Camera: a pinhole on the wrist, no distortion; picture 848 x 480 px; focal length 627.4 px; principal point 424.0 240.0 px. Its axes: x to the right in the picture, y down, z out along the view. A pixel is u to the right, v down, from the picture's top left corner.
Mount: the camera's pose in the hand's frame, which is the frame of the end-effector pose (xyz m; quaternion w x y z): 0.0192 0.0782 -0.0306 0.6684 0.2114 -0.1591 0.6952
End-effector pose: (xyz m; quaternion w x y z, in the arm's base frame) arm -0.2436 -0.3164 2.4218 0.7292 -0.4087 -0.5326 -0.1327
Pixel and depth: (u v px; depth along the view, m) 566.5 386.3 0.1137
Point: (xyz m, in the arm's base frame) -0.2715 -0.2293 2.4123
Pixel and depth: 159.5 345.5 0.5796
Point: -0.7584 -0.3359 2.6282
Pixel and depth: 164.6 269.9 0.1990
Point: -0.3580 -0.2954 2.4983
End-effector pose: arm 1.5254 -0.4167 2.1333 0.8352 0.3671 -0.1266 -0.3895
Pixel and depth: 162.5 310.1 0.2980
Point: 1.3508 -0.5879 2.1188
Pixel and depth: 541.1 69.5 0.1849
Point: 1.5198 -0.5449 2.2393
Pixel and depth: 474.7 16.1 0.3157
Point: 1.4774 -0.6827 2.2567
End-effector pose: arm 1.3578 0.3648 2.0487 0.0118 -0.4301 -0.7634 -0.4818
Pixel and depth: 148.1 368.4 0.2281
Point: 1.3248 0.4271 1.8914
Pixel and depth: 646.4 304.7 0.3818
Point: 1.4987 0.6454 1.8552
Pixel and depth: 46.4 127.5 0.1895
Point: 1.2663 0.4455 1.9579
